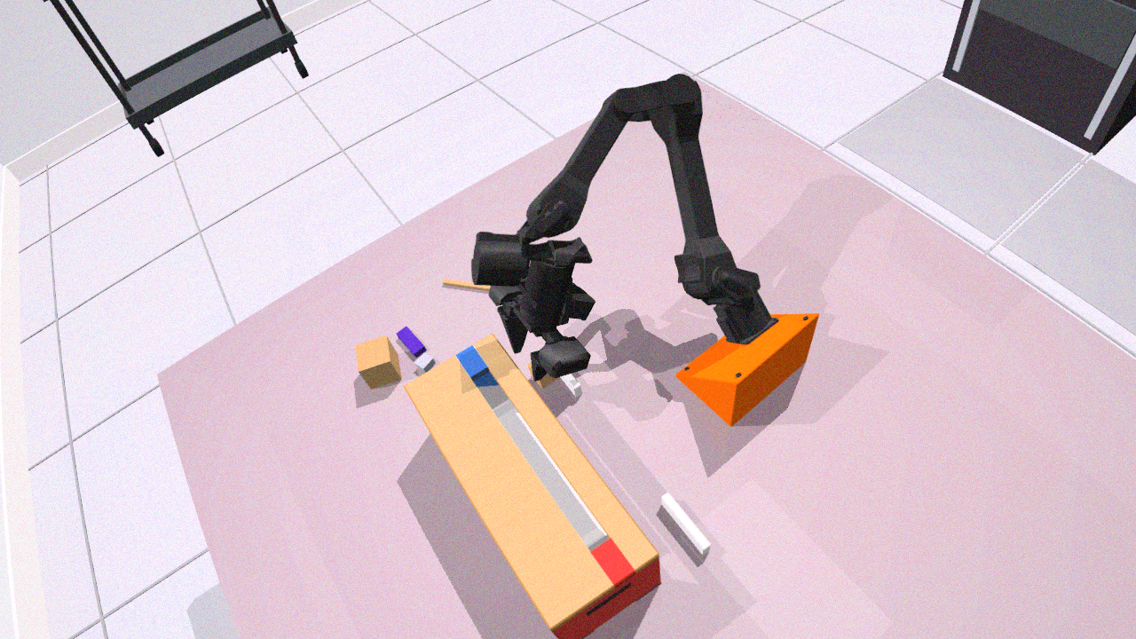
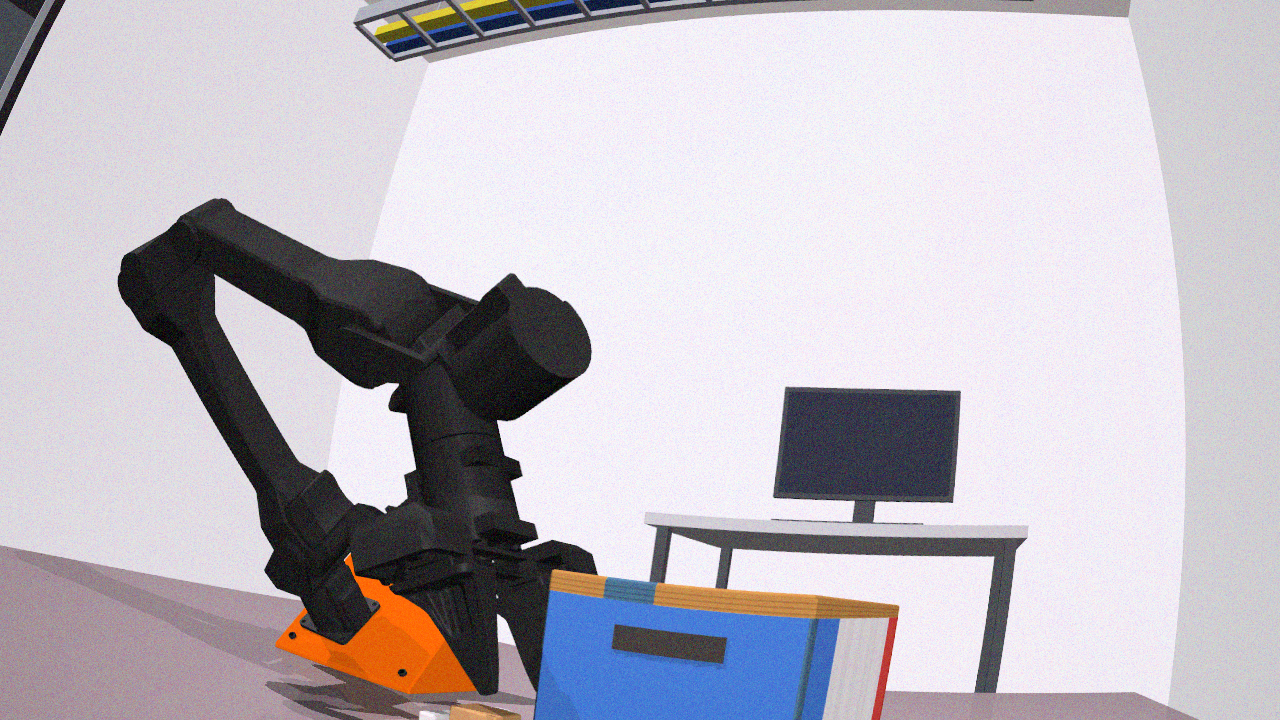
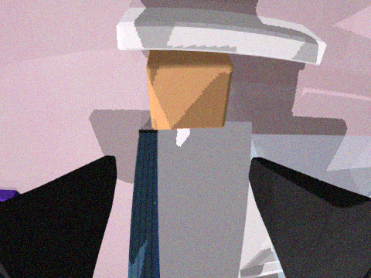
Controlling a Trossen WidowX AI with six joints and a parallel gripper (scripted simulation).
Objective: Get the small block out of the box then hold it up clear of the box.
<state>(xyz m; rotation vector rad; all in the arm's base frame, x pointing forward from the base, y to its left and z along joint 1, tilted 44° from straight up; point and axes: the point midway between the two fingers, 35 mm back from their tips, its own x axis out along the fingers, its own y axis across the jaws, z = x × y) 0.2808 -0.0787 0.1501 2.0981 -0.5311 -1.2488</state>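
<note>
Now: gripper tip 30 mm above the tan block and 20 mm past it. Round my gripper tip: long box 170 mm to the left, 60 mm ahead, 10 mm above; then thin tan stick 220 mm to the right, 50 mm below, 30 mm behind.
</note>
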